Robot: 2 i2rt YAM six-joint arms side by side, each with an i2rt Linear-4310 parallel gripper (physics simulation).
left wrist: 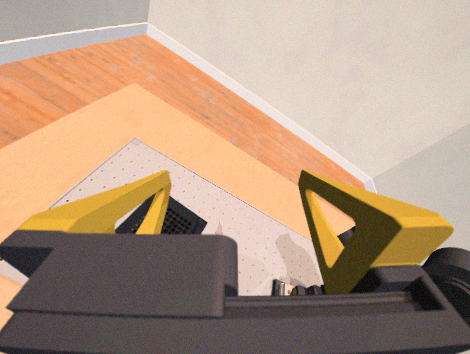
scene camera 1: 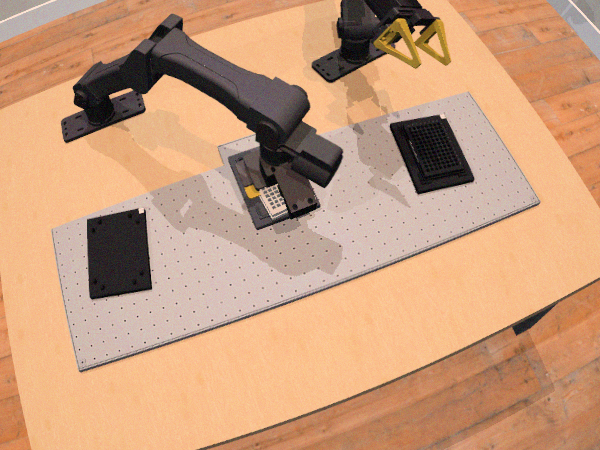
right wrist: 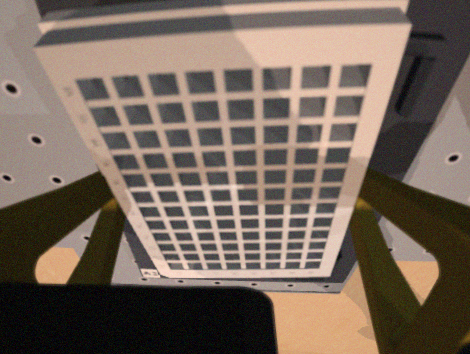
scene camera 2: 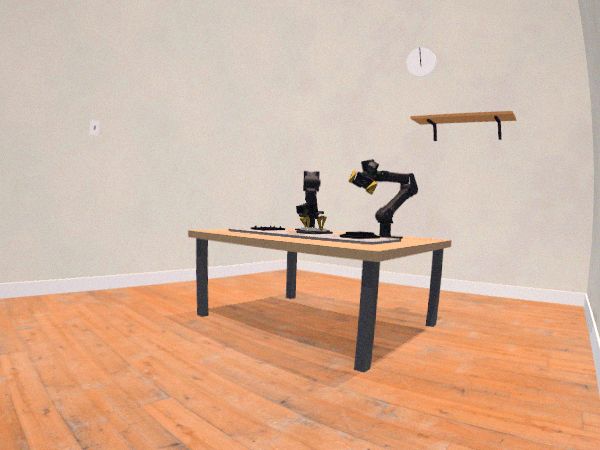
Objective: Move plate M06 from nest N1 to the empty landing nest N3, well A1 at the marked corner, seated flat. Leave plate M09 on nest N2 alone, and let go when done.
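Note:
Plate M06 (scene camera 1: 273,201) (right wrist: 239,142), a white well plate, sits level at the middle nest N1 (scene camera 1: 259,220) (right wrist: 434,82). Any small lift cannot be told. My right gripper (scene camera 2: 314,228) (right wrist: 236,177) points down with its fingertips against the plate's two long sides, shut on it. The arm hides part of this in scene camera 1. The empty black nest N3 (scene camera 1: 119,255) (scene camera 2: 267,228) lies at the left, its white corner mark (scene camera 1: 142,210) at the upper right corner. Black plate M09 (scene camera 1: 434,147) (left wrist: 177,220) sits on nest N2 (scene camera 1: 425,187). My left gripper (scene camera 1: 433,64) (scene camera 2: 362,183) (left wrist: 234,177) is open and empty, high up.
The nests stand on a grey perforated board (scene camera 1: 200,310) on the wooden table (scene camera 1: 320,360). The left arm's base (scene camera 1: 332,67) and the right arm's base (scene camera 1: 75,128) stand behind the board. A wall shelf (scene camera 2: 465,118) hangs behind the table.

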